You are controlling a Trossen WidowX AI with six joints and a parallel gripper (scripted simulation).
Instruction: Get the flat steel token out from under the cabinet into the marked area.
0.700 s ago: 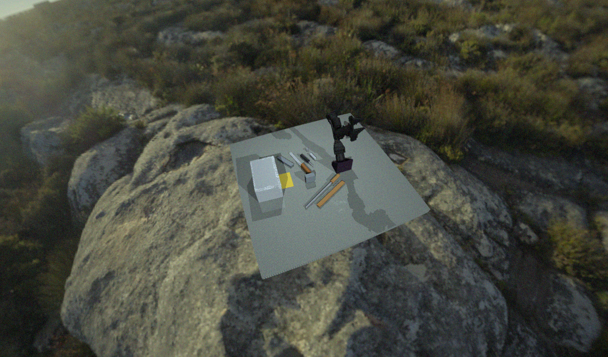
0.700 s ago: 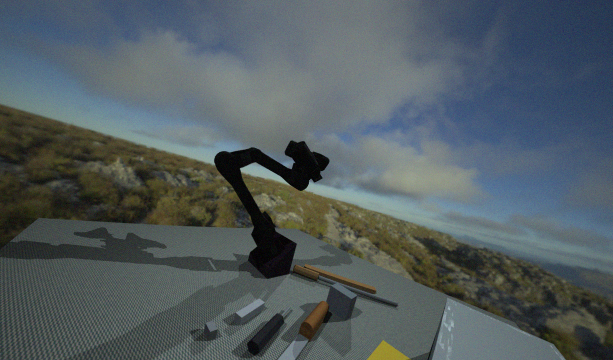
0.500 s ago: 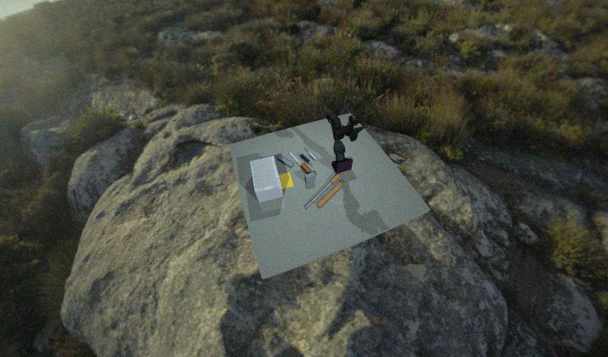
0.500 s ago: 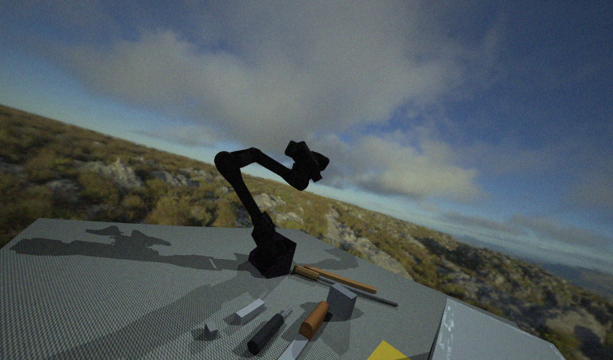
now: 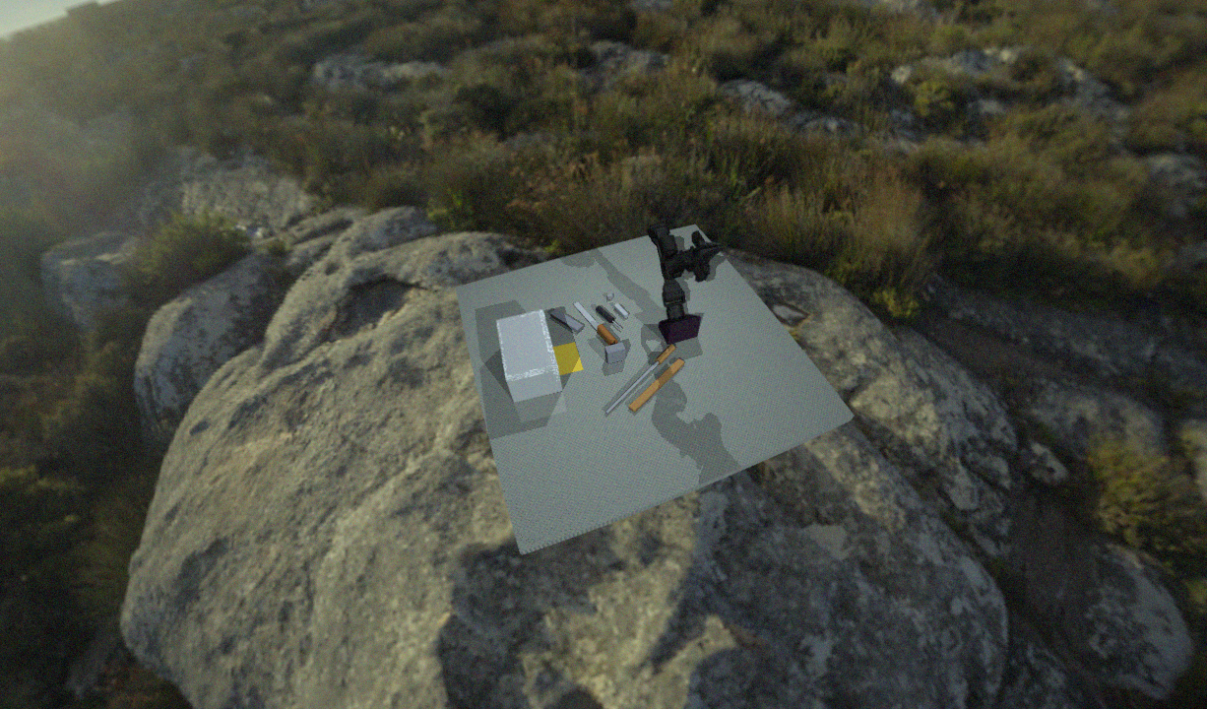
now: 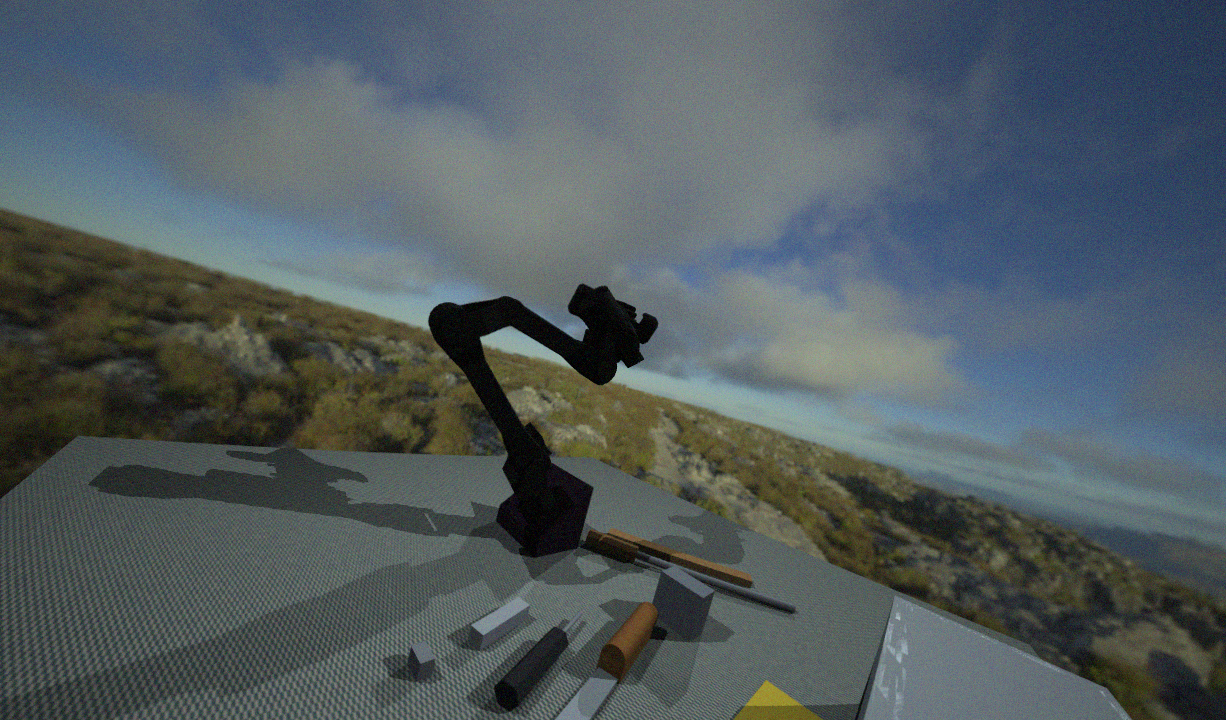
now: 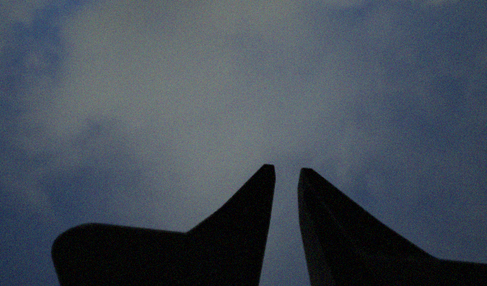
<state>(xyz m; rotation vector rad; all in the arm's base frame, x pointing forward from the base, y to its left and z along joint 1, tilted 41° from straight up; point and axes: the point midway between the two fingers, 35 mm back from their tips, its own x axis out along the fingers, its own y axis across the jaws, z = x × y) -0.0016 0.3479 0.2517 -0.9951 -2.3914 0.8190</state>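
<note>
Right now my gripper tip is 36 cm short of the grey block, 9 cm to the left of it and 47 cm above it. From my gripper tip the other things lie so: grey bar (23 cm ahead, 31 cm to the right, 49 cm below); small grey cube (24 cm ahead, 41 cm to the right, 49 cm below); wooden stick (27 cm ahead, 10 cm to the left, 49 cm below).
</note>
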